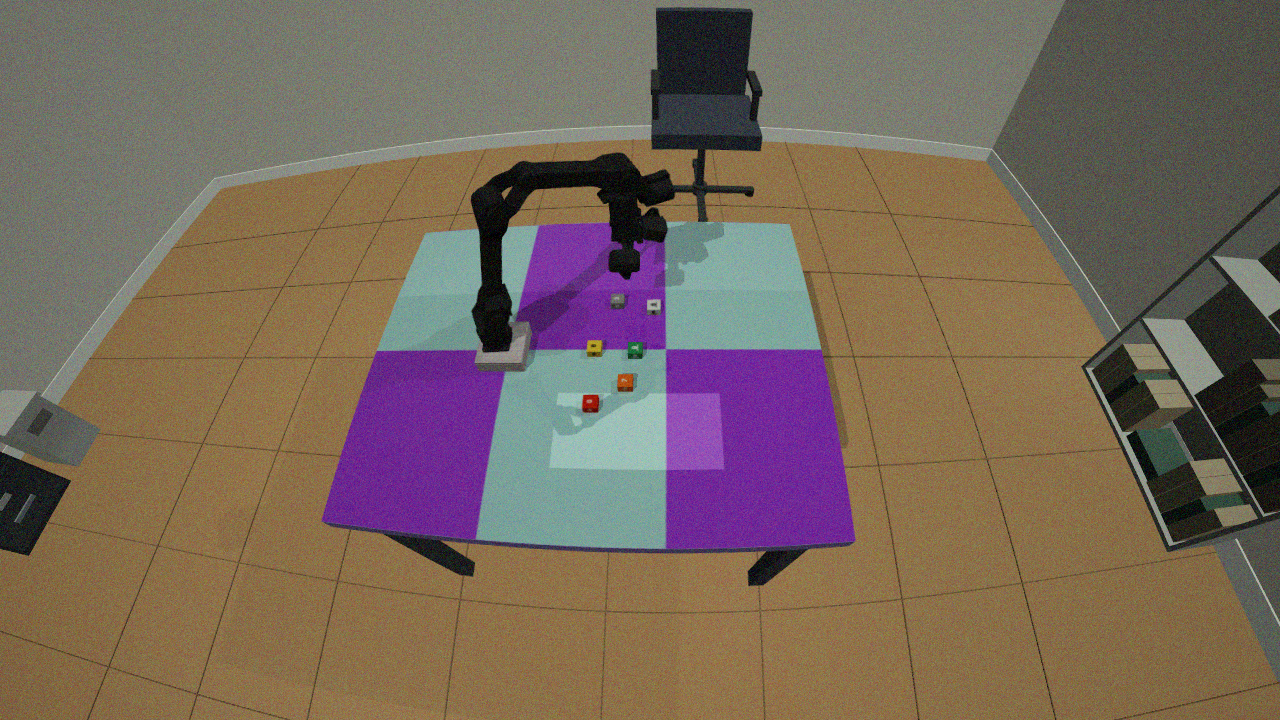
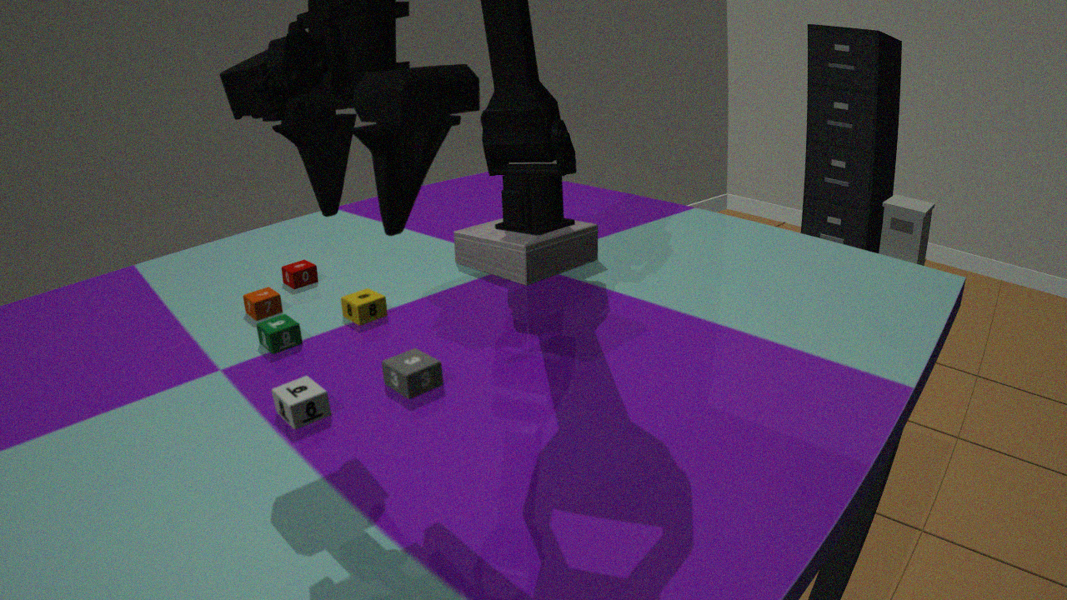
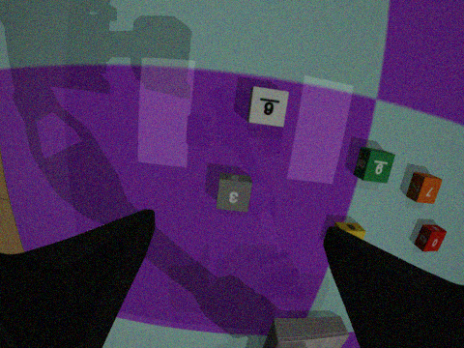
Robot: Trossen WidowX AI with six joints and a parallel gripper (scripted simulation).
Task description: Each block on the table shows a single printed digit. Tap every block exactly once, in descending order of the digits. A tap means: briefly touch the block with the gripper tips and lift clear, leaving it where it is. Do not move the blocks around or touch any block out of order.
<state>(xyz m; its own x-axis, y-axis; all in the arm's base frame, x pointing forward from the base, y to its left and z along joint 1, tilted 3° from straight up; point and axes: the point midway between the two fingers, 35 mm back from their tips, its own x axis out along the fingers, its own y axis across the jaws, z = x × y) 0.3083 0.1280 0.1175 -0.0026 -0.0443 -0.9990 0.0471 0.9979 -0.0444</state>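
Now: the green block 150 mm to the right of my gripper tip, 120 mm below it and 10 mm ahead of it. Also, from my gripper tip: white block (120 mm below, 50 mm ahead, 20 mm to the right); yellow 8 block (140 mm to the right, 120 mm below, 80 mm behind); grey block (120 mm below, 30 mm behind).
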